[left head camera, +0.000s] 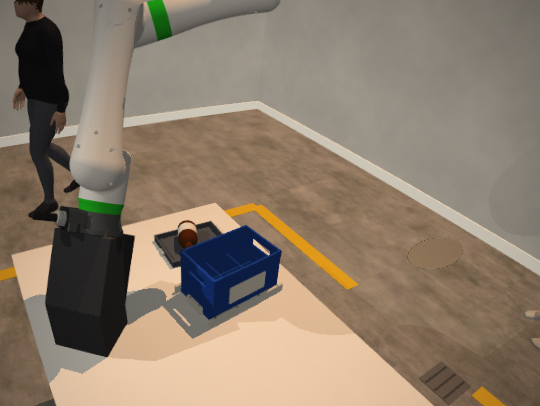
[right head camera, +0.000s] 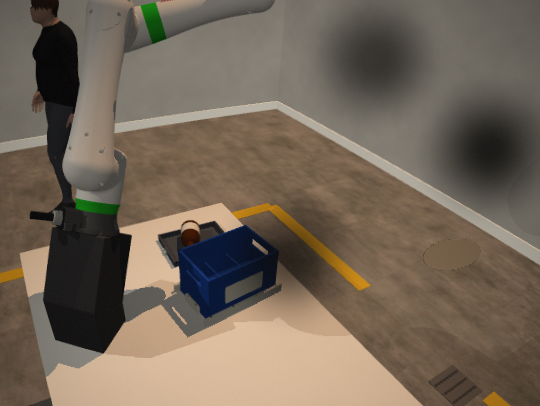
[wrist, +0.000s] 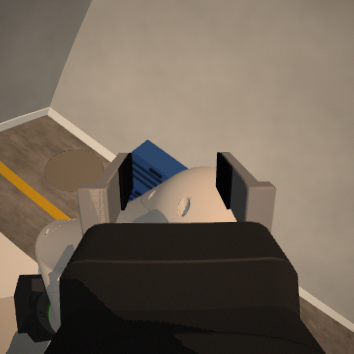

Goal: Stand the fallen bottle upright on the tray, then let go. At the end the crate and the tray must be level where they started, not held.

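Seen in the pictures: gripper, fingertip midpoint: (wrist: 174, 169); arm's base, origin of the base link: (left head camera: 96, 232) (right head camera: 93, 231).
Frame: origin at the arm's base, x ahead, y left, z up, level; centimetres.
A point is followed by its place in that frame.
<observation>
A brown bottle with a white band (left head camera: 188, 234) @(z -22.8, x 37.4, y 16.6 cm) (right head camera: 190, 233) @(z -22.7, x 37.6, y 16.9 cm) lies on its side on the dark tray (left head camera: 166, 250) @(z -30.0, x 29.7, y 20.0 cm) (right head camera: 170, 251) @(z -29.8, x 29.7, y 18.6 cm); its neck end is partly hidden behind the crate. The tray lies on the table behind the crate. The blue crate (left head camera: 197, 287) @(z -21.4, x 26.0, y -12.8 cm) (right head camera: 195, 285) @(z -20.3, x 26.1, y -13.7 cm) stands upright on the table, with a pale label on its side and dividers inside. My gripper (wrist: 174, 169) @(z 67.7, x 22.7, y 3.7 cm) is open, with nothing between its fingers. In the head views the gripper is out of frame, and neither bottle, tray nor crate shows in the wrist view.
The arm's dark base (left head camera: 89, 295) @(z -9.5, x -7.4, y -14.3 cm) (right head camera: 85, 295) @(z -10.0, x -7.3, y -14.9 cm) stands on the table at the left. A person (left head camera: 42, 75) (right head camera: 56, 75) is on the floor behind the table. A blue cabinet-like object (wrist: 152, 162) shows beyond the fingers, partly behind the arm's white link (wrist: 205, 192) @(z 64.1, x 16.2, y 6.9 cm).
</observation>
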